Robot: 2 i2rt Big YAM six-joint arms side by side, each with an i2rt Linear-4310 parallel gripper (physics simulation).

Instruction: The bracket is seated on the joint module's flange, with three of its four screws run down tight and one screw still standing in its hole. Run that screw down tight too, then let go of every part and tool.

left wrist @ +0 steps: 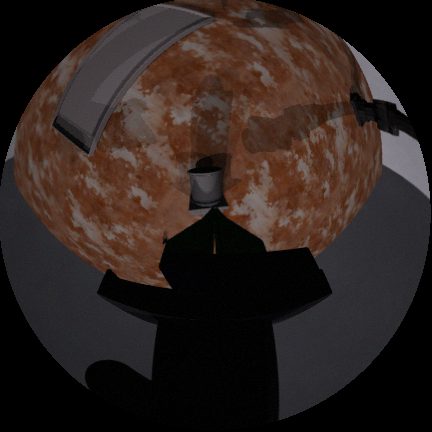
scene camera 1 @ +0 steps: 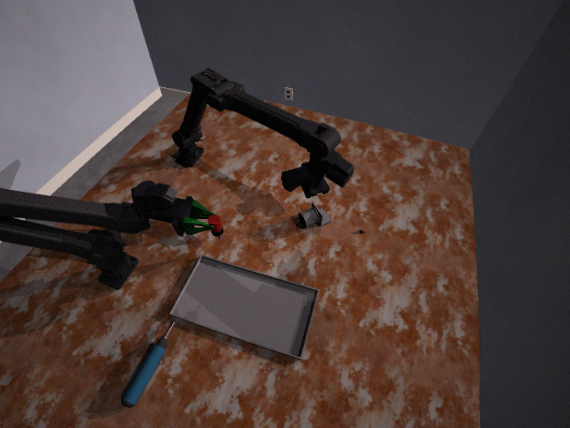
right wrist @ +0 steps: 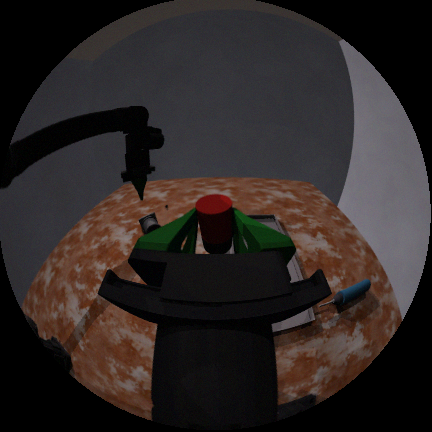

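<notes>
The joint module is a small grey cylinder. A flat grey plate, apparently the bracket, is against one end. Its screws are too small to make out. My left gripper is shut and empty, its tips above and apart from the module; the wrist hides them in the scene view. My right gripper is shut on a red cylinder with a dark lower end, held above the table. The blue-handled screwdriver lies beside the tray.
A shallow grey tray lies on the marbled table, in front of the module in the scene view. A tiny dark piece, possibly a screw, lies on the table to the right of the module in the scene view.
</notes>
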